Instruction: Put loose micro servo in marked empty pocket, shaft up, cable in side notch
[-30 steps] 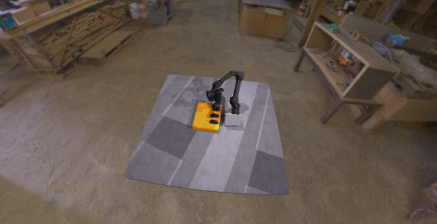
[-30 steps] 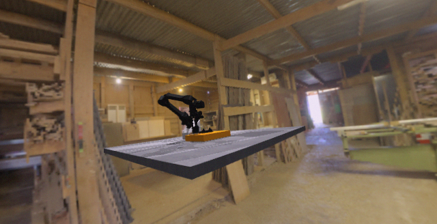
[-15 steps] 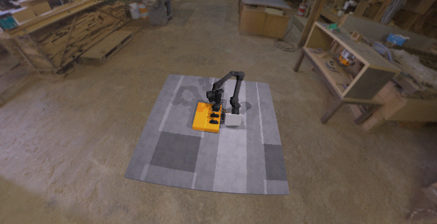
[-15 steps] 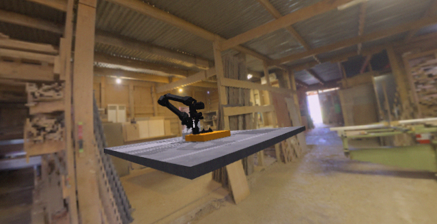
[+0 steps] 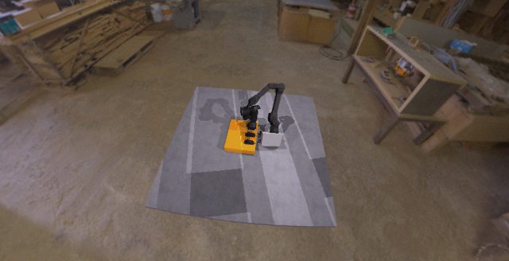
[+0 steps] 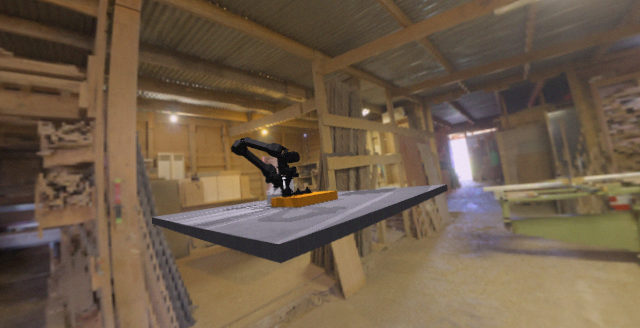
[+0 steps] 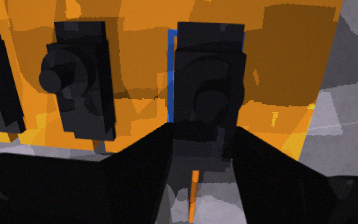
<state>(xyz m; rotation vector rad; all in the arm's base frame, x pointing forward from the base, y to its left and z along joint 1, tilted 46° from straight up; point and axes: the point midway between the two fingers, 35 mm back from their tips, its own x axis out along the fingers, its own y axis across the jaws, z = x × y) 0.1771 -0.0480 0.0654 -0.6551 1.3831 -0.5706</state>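
The deck is 120 mm ahead of my gripper tip, 80 mm to the left of it and 60 mm below it.
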